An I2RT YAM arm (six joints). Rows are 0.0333 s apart.
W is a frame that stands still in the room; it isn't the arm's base.
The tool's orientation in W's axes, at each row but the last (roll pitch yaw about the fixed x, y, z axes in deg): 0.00 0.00 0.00; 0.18 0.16 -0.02; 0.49 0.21 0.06; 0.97 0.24 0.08; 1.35 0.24 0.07; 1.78 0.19 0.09; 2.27 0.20 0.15; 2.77 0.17 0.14; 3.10 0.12 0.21; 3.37 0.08 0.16; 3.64 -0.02 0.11
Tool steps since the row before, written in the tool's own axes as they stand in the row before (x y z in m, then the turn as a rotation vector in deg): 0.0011 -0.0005 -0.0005 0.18 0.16 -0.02; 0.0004 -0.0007 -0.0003 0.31 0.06 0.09; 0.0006 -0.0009 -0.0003 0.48 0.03 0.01; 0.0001 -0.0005 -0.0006 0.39 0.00 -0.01; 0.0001 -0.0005 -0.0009 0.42 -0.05 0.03; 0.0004 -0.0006 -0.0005 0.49 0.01 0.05; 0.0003 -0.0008 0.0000 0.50 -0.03 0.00; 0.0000 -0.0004 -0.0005 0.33 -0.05 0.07; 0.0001 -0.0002 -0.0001 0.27 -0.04 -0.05; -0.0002 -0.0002 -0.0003 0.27 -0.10 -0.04; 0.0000 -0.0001 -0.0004 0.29 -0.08 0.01
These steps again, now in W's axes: 0.0011 -0.0005 -0.0005 0.18 0.16 -0.02; 0.0004 -0.0007 -0.0003 0.31 0.06 0.09; 0.0006 -0.0009 -0.0003 0.48 0.03 0.01; 0.0001 -0.0005 -0.0006 0.39 0.00 -0.01; 0.0001 -0.0005 -0.0009 0.42 -0.05 0.03; 0.0004 -0.0006 -0.0005 0.49 0.01 0.05; 0.0003 -0.0008 0.0000 0.50 -0.03 0.00; 0.0000 -0.0004 -0.0005 0.33 -0.05 0.07; 0.0001 -0.0002 -0.0001 0.27 -0.04 -0.05; -0.0002 -0.0002 -0.0003 0.27 -0.10 -0.05; 0.0000 -0.0001 -0.0004 0.29 -0.08 0.01
